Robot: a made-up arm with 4 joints. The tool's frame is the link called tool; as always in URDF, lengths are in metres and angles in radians. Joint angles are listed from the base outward.
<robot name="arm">
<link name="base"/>
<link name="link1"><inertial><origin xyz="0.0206 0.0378 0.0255"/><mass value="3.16"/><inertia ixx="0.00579" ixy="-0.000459" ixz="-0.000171" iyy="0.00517" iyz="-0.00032" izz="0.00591"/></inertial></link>
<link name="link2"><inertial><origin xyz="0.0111 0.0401 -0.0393"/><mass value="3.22"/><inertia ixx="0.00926" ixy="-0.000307" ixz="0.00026" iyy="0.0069" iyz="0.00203" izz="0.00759"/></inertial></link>
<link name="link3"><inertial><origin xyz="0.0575 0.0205 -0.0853"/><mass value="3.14"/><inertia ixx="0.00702" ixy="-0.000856" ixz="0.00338" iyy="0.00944" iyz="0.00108" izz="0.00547"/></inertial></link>
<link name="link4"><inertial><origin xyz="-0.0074 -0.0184 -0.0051"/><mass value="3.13"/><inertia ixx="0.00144" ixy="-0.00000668" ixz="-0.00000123" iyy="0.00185" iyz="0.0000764" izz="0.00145"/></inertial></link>
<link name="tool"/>
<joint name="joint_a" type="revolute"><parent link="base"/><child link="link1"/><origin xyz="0.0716 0.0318 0.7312" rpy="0 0 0"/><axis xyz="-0.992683 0.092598 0.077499"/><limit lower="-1.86" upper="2.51"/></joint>
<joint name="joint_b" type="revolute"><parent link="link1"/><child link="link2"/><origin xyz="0.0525 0.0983 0.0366" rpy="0 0 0"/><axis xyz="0 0 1"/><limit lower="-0.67" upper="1.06"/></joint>
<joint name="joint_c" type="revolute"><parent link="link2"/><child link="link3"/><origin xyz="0.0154 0.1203 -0.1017" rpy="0 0 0"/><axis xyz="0 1 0"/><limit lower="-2.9" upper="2.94"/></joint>
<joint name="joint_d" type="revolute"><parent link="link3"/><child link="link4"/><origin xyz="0.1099 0.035 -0.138" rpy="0 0 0"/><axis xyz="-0.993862 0.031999 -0.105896"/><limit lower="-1.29" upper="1.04"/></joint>
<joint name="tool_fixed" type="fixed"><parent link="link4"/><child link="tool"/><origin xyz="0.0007 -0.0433 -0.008" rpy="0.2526 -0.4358 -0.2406"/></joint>
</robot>
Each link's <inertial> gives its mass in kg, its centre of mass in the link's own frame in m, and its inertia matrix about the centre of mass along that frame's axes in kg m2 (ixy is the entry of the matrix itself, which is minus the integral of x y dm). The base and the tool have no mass. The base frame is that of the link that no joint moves.
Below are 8 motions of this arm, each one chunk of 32 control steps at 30 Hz.
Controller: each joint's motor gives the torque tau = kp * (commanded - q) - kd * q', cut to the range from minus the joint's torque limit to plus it. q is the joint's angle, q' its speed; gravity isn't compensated. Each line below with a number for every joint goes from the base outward.
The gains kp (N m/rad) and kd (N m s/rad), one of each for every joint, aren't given. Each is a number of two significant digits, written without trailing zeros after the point. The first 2 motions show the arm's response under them.
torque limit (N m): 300 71 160 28
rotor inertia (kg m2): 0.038 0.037 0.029 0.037
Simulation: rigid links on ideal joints. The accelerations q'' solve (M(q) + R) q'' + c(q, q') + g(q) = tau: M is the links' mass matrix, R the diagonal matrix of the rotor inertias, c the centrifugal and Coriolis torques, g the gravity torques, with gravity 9.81 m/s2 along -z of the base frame. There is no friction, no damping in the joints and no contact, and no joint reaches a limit. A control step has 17 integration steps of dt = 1/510 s. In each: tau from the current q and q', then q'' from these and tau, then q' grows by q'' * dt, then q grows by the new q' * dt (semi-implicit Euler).
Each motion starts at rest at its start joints. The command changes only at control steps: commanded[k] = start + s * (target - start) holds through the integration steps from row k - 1 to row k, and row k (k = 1, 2, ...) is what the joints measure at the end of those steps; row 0 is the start. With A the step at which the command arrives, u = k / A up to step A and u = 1 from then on. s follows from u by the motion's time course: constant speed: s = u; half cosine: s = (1 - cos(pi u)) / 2; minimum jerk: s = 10 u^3 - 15 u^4 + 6 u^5; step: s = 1 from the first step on.
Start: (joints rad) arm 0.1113 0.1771 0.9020 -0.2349
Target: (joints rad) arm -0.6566 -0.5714 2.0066 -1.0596
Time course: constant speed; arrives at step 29
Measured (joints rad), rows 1 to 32:
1: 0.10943 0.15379 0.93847 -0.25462
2: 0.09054 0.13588 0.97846 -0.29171
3: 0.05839 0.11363 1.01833 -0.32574
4: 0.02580 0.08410 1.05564 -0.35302
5: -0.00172 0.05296 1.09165 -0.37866
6: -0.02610 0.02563 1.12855 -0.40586
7: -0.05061 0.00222 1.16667 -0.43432
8: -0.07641 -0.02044 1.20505 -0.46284
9: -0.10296 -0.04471 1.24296 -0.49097
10: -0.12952 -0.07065 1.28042 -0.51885
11: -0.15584 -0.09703 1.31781 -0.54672
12: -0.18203 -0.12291 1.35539 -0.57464
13: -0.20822 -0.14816 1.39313 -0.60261
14: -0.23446 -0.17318 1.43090 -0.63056
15: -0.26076 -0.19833 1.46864 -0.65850
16: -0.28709 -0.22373 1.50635 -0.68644
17: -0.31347 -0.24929 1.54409 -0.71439
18: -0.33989 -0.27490 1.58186 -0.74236
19: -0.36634 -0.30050 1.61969 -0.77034
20: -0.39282 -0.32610 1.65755 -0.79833
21: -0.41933 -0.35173 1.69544 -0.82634
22: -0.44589 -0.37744 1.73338 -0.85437
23: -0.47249 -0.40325 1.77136 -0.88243
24: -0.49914 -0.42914 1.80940 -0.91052
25: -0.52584 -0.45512 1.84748 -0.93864
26: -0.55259 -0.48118 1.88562 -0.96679
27: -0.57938 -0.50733 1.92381 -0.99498
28: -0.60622 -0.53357 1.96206 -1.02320
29: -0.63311 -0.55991 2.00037 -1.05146
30: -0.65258 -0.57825 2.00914 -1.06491
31: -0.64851 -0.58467 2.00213 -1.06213
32: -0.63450 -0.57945 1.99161 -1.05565
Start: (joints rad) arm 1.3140 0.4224 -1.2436 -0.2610
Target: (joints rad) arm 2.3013 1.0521 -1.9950 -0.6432
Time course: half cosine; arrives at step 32
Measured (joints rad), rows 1 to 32:
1: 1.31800 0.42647 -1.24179 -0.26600
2: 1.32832 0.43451 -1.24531 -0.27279
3: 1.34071 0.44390 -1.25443 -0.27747
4: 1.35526 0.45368 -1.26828 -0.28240
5: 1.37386 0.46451 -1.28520 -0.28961
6: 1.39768 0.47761 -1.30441 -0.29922
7: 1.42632 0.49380 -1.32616 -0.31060
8: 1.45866 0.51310 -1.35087 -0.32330
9: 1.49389 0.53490 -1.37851 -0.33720
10: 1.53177 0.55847 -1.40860 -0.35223
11: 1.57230 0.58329 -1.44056 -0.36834
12: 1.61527 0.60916 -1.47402 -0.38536
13: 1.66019 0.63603 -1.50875 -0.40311
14: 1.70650 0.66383 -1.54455 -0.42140
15: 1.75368 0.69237 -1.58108 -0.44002
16: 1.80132 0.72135 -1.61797 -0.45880
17: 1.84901 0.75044 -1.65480 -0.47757
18: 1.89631 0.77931 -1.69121 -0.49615
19: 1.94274 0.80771 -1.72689 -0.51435
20: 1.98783 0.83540 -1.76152 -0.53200
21: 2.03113 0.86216 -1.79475 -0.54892
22: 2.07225 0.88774 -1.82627 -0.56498
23: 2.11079 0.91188 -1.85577 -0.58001
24: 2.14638 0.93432 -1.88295 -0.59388
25: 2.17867 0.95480 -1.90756 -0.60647
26: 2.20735 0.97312 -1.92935 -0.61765
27: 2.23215 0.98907 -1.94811 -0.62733
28: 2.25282 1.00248 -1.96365 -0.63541
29: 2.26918 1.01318 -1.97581 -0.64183
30: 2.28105 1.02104 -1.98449 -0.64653
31: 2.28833 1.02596 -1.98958 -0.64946
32: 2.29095 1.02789 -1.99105 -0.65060
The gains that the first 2 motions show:
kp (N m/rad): 920 220 600 66
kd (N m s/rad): 17 5.4 6.1 1.4
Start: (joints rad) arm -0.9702 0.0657 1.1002 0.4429
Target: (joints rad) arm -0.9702 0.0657 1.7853 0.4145
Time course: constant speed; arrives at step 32
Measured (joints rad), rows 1 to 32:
1: -0.95795 0.06317 1.11958 0.44237
2: -0.94531 0.07511 1.14134 0.43758
3: -0.94263 0.08741 1.16549 0.43284
4: -0.94617 0.09127 1.18819 0.43158
5: -0.94945 0.08758 1.20852 0.43276
6: -0.95030 0.08270 1.22837 0.43372
7: -0.94979 0.08118 1.24920 0.43324
8: -0.94925 0.08297 1.27091 0.43183
9: -0.94908 0.08558 1.29267 0.43040
10: -0.94917 0.08714 1.31404 0.42940
11: -0.94938 0.08745 1.33516 0.42874
12: -0.94962 0.08728 1.35628 0.42816
13: -0.94983 0.08732 1.37751 0.42748
14: -0.94998 0.08774 1.39881 0.42668
15: -0.95006 0.08839 1.42011 0.42584
16: -0.95014 0.08904 1.44139 0.42500
17: -0.95026 0.08957 1.46266 0.42421
18: -0.95041 0.08999 1.48393 0.42343
19: -0.95057 0.09036 1.50520 0.42267
20: -0.95072 0.09073 1.52647 0.42189
21: -0.95086 0.09114 1.54775 0.42111
22: -0.95099 0.09155 1.56903 0.42033
23: -0.95114 0.09196 1.59032 0.41954
24: -0.95128 0.09235 1.61161 0.41876
25: -0.95143 0.09271 1.63289 0.41799
26: -0.95158 0.09305 1.65418 0.41721
27: -0.95174 0.09339 1.67548 0.41644
28: -0.95189 0.09371 1.69677 0.41566
29: -0.95204 0.09403 1.71807 0.41488
30: -0.95220 0.09433 1.73937 0.41411
31: -0.95236 0.09462 1.76068 0.41333
32: -0.95251 0.09489 1.78198 0.41256

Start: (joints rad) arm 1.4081 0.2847 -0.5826 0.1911
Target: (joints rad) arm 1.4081 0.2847 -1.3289 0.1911
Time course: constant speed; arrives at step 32
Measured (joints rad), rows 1 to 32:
1: 1.41106 0.29258 -0.60543 0.18731
2: 1.40796 0.30222 -0.63089 0.18521
3: 1.40447 0.30753 -0.65622 0.18664
4: 1.40378 0.30754 -0.67964 0.18817
5: 1.40536 0.30473 -0.70180 0.18797
6: 1.40706 0.30204 -0.72416 0.18694
7: 1.40758 0.30105 -0.74734 0.18638
8: 1.40720 0.30167 -0.77099 0.18654
9: 1.40682 0.30298 -0.79449 0.18692
10: 1.40692 0.30403 -0.81764 0.18708
11: 1.40737 0.30441 -0.84061 0.18699
12: 1.40781 0.30426 -0.86367 0.18683
13: 1.40804 0.30393 -0.88688 0.18674
14: 1.40814 0.30373 -0.91016 0.18674
15: 1.40826 0.30376 -0.93340 0.18676
16: 1.40846 0.30393 -0.95658 0.18677
17: 1.40872 0.30410 -0.97974 0.18676
18: 1.40896 0.30418 -1.00292 0.18674
19: 1.40916 0.30416 -1.02612 0.18673
20: 1.40934 0.30408 -1.04934 0.18672
21: 1.40954 0.30399 -1.07254 0.18672
22: 1.40974 0.30390 -1.09574 0.18672
23: 1.40996 0.30383 -1.11894 0.18672
24: 1.41016 0.30376 -1.14215 0.18672
25: 1.41036 0.30366 -1.16536 0.18673
26: 1.41056 0.30353 -1.18857 0.18674
27: 1.41076 0.30337 -1.21178 0.18675
28: 1.41095 0.30320 -1.23500 0.18676
29: 1.41115 0.30301 -1.25821 0.18678
30: 1.41135 0.30281 -1.28143 0.18679
31: 1.41154 0.30260 -1.30466 0.18681
32: 1.41173 0.30237 -1.32788 0.18684

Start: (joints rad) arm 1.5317 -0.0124 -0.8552 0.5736
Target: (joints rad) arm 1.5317 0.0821 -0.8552 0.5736
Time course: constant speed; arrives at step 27
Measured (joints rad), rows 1 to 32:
1: 1.53063 -0.00019 -0.85459 0.57295
2: 1.52944 0.02231 -0.85486 0.57387
3: 1.52877 0.03983 -0.85493 0.57599
4: 1.52883 0.04646 -0.85483 0.57695
5: 1.52922 0.04493 -0.85472 0.57619
6: 1.52954 0.04145 -0.85472 0.57490
7: 1.52962 0.04069 -0.85478 0.57419
8: 1.52955 0.04383 -0.85482 0.57424
9: 1.52943 0.04932 -0.85482 0.57465
10: 1.52936 0.05495 -0.85481 0.57500
11: 1.52935 0.05934 -0.85480 0.57510
12: 1.52937 0.06241 -0.85480 0.57500
13: 1.52940 0.06486 -0.85481 0.57483
14: 1.52942 0.06746 -0.85482 0.57469
15: 1.52942 0.07054 -0.85482 0.57464
16: 1.52941 0.07405 -0.85483 0.57466
17: 1.52939 0.07769 -0.85483 0.57468
18: 1.52938 0.08123 -0.85483 0.57469
19: 1.52938 0.08459 -0.85484 0.57467
20: 1.52939 0.08782 -0.85484 0.57463
21: 1.52939 0.09102 -0.85484 0.57458
22: 1.52939 0.09428 -0.85485 0.57455
23: 1.52938 0.09761 -0.85485 0.57453
24: 1.52938 0.10097 -0.85485 0.57451
25: 1.52938 0.10432 -0.85486 0.57449
26: 1.52938 0.10766 -0.85486 0.57447
27: 1.52937 0.11097 -0.85487 0.57444
28: 1.52935 0.11318 -0.85484 0.57456
29: 1.52934 0.11350 -0.85486 0.57466
30: 1.52935 0.11256 -0.85488 0.57458
31: 1.52937 0.11142 -0.85489 0.57441
32: 1.52940 0.11082 -0.85488 0.57430

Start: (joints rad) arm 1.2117 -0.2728 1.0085 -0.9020
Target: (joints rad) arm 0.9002 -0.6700 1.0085 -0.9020
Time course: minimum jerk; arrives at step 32
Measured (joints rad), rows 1 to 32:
1: 1.21014 -0.27440 1.00804 -0.90695
2: 1.20774 -0.27750 1.00796 -0.91186
3: 1.20592 -0.27997 1.00797 -0.91232
4: 1.20408 -0.28232 1.00800 -0.91093
5: 1.20082 -0.28606 1.00809 -0.91010
6: 1.19532 -0.29232 1.00820 -0.91013
7: 1.18765 -0.30130 1.00829 -0.91042
8: 1.17824 -0.31268 1.00835 -0.91060
9: 1.16735 -0.32608 1.00840 -0.91063
10: 1.15500 -0.34133 1.00848 -0.91062
11: 1.14118 -0.35836 1.00860 -0.91063
12: 1.12600 -0.37705 1.00874 -0.91068
13: 1.10971 -0.39719 1.00889 -0.91074
14: 1.09262 -0.41844 1.00903 -0.91080
15: 1.07500 -0.44045 1.00916 -0.91084
16: 1.05710 -0.46288 1.00930 -0.91086
17: 1.03920 -0.48538 1.00944 -0.91086
18: 1.02157 -0.50761 1.00957 -0.91086
19: 1.00448 -0.52923 1.00969 -0.91085
20: 0.98820 -0.54991 1.00979 -0.91083
21: 0.97298 -0.56934 1.00988 -0.91079
22: 0.95903 -0.58724 1.00996 -0.91075
23: 0.94652 -0.60337 1.01002 -0.91070
24: 0.93560 -0.61754 1.01007 -0.91065
25: 0.92637 -0.62960 1.01010 -0.91059
26: 0.91887 -0.63948 1.01013 -0.91054
27: 0.91308 -0.64719 1.01014 -0.91049
28: 0.90894 -0.65281 1.01014 -0.91043
29: 0.90630 -0.65651 1.01014 -0.91038
30: 0.90491 -0.65855 1.01013 -0.91033
31: 0.90448 -0.65932 1.01012 -0.91027
32: 0.90460 -0.65931 1.01010 -0.91020

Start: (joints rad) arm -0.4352 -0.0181 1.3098 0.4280
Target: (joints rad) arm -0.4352 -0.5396 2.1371 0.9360
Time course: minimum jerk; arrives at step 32
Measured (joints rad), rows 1 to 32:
1: -0.42257 -0.01727 1.30464 0.42707
2: -0.40667 -0.01309 1.30020 0.42533
3: -0.40284 -0.00946 1.30606 0.42547
4: -0.40776 -0.01108 1.31717 0.42935
5: -0.41215 -0.01986 1.32964 0.43707
6: -0.41260 -0.03268 1.34448 0.44755
7: -0.41113 -0.04609 1.36423 0.46004
8: -0.41019 -0.05974 1.38971 0.47472
9: -0.41030 -0.07554 1.42009 0.49217
10: -0.41080 -0.09504 1.45438 0.51266
11: -0.41114 -0.11822 1.49209 0.53594
12: -0.41131 -0.14407 1.53305 0.56147
13: -0.41147 -0.17166 1.57686 0.58873
14: -0.41169 -0.20049 1.62288 0.61733
15: -0.41195 -0.23036 1.67033 0.64688
16: -0.41221 -0.26106 1.71843 0.67700
17: -0.41245 -0.29217 1.76645 0.70724
18: -0.41267 -0.32316 1.81367 0.73709
19: -0.41287 -0.35347 1.85937 0.76606
20: -0.41304 -0.38258 1.90287 0.79371
21: -0.41315 -0.41000 1.94350 0.81962
22: -0.41320 -0.43535 1.98069 0.84343
23: -0.41320 -0.45825 2.01395 0.86483
24: -0.41314 -0.47842 2.04292 0.88357
25: -0.41304 -0.49562 2.06734 0.89947
26: -0.41289 -0.50973 2.08709 0.91246
27: -0.41269 -0.52074 2.10224 0.92254
28: -0.41245 -0.52873 2.11302 0.92985
29: -0.41218 -0.53396 2.11987 0.93462
30: -0.41188 -0.53677 2.12344 0.93722
31: -0.41156 -0.53771 2.12463 0.93818
32: -0.41122 -0.53745 2.12457 0.93815

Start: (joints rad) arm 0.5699 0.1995 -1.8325 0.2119
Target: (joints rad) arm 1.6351 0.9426 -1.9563 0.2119
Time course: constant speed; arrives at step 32
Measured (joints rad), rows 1 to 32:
1: 0.60166 0.20815 -1.83396 0.20979
2: 0.65394 0.23646 -1.82683 0.20985
3: 0.69800 0.27008 -1.82878 0.21184
4: 0.72814 0.30001 -1.83714 0.21347
5: 0.75471 0.32358 -1.84426 0.21332
6: 0.78562 0.34303 -1.84751 0.21209
7: 0.82029 0.36204 -1.84924 0.21106
8: 0.85492 0.38295 -1.85209 0.21068
9: 0.88780 0.40582 -1.85638 0.21068
10: 0.91979 0.42936 -1.86096 0.21066
11: 0.95210 0.45233 -1.86500 0.21046
12: 0.98496 0.47439 -1.86857 0.21012
13: 1.01794 0.49595 -1.87209 0.20975
14: 1.05070 0.51757 -1.87583 0.20940
15: 1.08326 0.53948 -1.87972 0.20910
16: 1.11582 0.56157 -1.88361 0.20883
17: 1.14844 0.58363 -1.88743 0.20857
18: 1.18109 0.60555 -1.89122 0.20828
19: 1.21370 0.62736 -1.89502 0.20799
20: 1.24628 0.64914 -1.89884 0.20769
21: 1.27883 0.67096 -1.90268 0.20740
22: 1.31139 0.69280 -1.90653 0.20712
23: 1.34394 0.71465 -1.91038 0.20685
24: 1.37649 0.73649 -1.91424 0.20658
25: 1.40903 0.75833 -1.91811 0.20632
26: 1.44156 0.78017 -1.92198 0.20606
27: 1.47409 0.80204 -1.92587 0.20581
28: 1.50662 0.82394 -1.92977 0.20557
29: 1.53915 0.84587 -1.93368 0.20534
30: 1.57168 0.86783 -1.93760 0.20512
31: 1.60422 0.88982 -1.94153 0.20491
32: 1.63676 0.91186 -1.94548 0.20470

